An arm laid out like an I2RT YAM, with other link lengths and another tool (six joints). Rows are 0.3 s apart.
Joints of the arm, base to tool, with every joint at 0 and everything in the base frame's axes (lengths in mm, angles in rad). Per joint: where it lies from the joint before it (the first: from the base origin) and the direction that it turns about. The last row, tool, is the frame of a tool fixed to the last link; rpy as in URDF.
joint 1: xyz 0 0 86.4 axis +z
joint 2: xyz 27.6 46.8 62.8 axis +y
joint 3: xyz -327.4 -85.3 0 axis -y
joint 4: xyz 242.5 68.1 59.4 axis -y
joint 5: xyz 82.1 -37.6 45 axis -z
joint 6: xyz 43.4 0 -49.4 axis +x
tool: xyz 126 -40 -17 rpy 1.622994 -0.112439 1.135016
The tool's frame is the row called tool.
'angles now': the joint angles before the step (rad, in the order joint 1, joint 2, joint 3, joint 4, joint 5, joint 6). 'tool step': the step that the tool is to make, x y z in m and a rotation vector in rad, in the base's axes. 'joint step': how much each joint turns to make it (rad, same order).
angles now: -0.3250 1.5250 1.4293 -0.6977 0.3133 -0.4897
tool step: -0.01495 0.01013 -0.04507 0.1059 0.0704 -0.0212
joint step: -0.0056 0.0039 -0.0847 -0.0309 -0.0482 0.0655
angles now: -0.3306 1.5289 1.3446 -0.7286 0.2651 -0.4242
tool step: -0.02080 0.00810 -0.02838 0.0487 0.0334 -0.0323
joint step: -0.0018 -0.0304 -0.1021 0.0122 -0.0106 0.0469
